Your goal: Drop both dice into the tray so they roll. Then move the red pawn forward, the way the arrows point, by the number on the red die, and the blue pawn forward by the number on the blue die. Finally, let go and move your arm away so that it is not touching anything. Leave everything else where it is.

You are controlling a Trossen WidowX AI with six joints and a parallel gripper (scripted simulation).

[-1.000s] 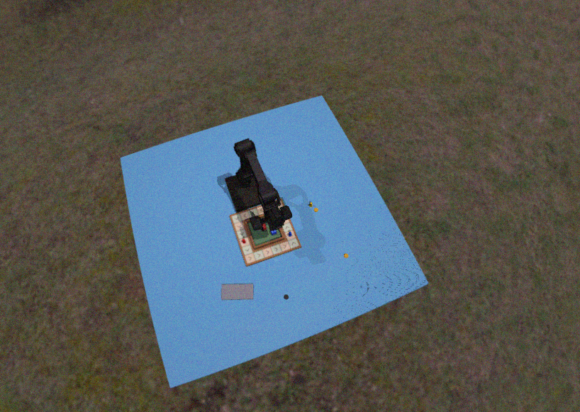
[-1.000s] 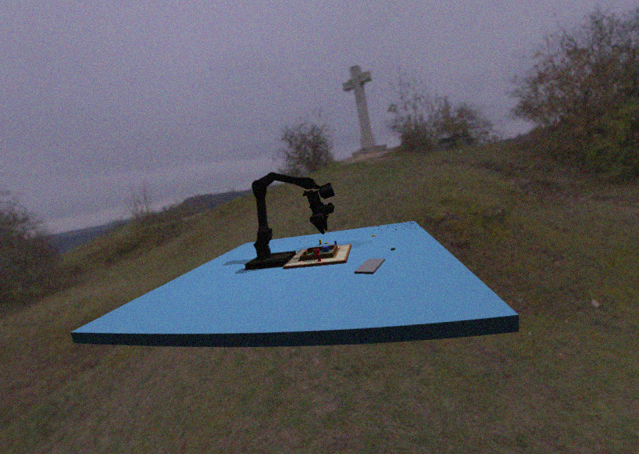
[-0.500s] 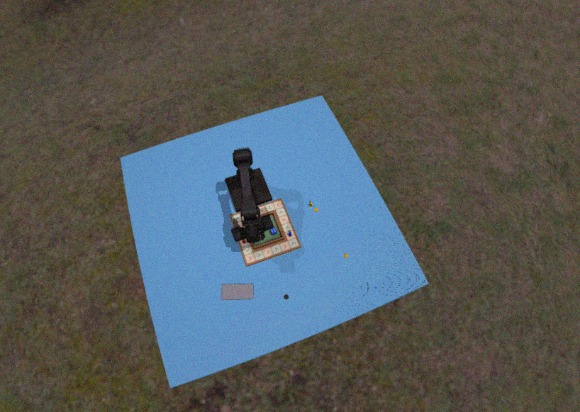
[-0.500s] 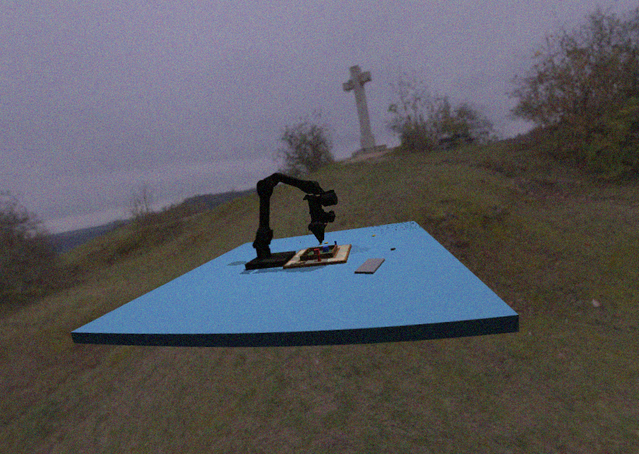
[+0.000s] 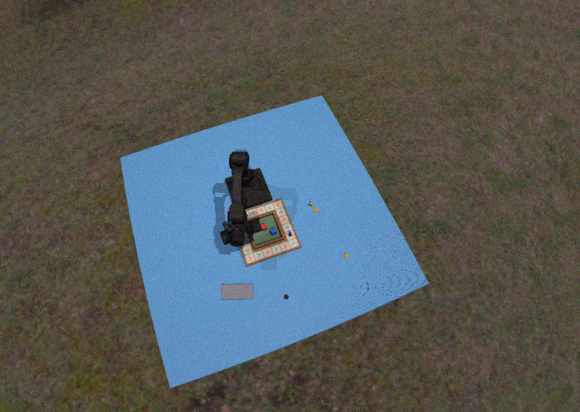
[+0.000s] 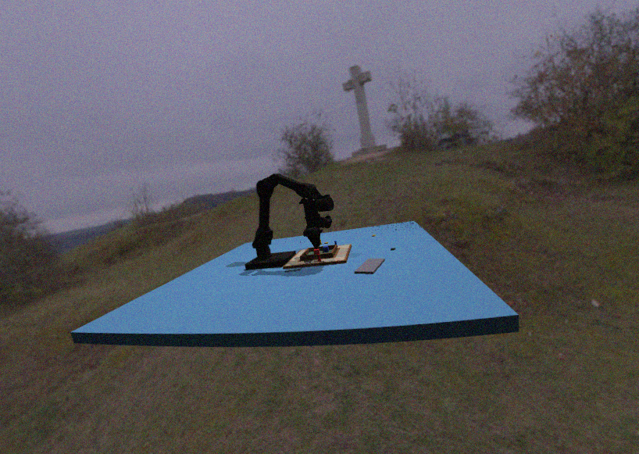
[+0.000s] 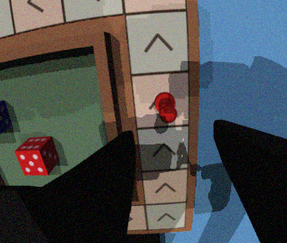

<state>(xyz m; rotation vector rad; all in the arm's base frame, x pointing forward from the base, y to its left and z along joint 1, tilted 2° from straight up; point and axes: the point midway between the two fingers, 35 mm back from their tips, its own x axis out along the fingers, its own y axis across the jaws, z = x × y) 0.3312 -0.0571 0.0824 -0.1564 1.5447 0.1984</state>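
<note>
My gripper tip is 5 cm above the red pawn. Round my gripper tip: grey flat plate (24 cm ahead, 7 cm to the right, 7 cm below); then blue pawn (23 cm to the left, 5 cm below); then green tray (11 cm to the left, 7 cm below, 4 cm behind).
</note>
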